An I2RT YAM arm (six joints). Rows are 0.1 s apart.
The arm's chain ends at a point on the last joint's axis. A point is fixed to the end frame.
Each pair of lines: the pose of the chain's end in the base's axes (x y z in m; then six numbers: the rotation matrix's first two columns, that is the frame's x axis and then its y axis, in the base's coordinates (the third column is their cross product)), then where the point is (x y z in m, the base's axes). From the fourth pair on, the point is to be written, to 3 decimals.
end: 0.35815 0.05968 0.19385 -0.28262 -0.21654 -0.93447 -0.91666 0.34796 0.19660
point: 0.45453 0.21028 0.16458
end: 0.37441 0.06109 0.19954 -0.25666 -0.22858 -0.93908 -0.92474 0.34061 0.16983
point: 0.47002 0.21236 0.17120
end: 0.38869 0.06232 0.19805 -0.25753 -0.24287 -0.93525 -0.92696 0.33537 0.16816
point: 0.48299 0.21397 0.16745
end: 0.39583 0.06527 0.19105 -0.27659 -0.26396 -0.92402 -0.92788 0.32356 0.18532
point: 0.487 0.218 0.155
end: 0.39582 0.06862 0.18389 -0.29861 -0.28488 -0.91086 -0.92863 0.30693 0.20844
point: 0.482 0.222 0.143
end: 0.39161 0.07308 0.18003 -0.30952 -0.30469 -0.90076 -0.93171 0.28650 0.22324
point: 0.473 0.228 0.135
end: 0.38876 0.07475 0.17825 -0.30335 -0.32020 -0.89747 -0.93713 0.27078 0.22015
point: 0.468 0.231 0.132
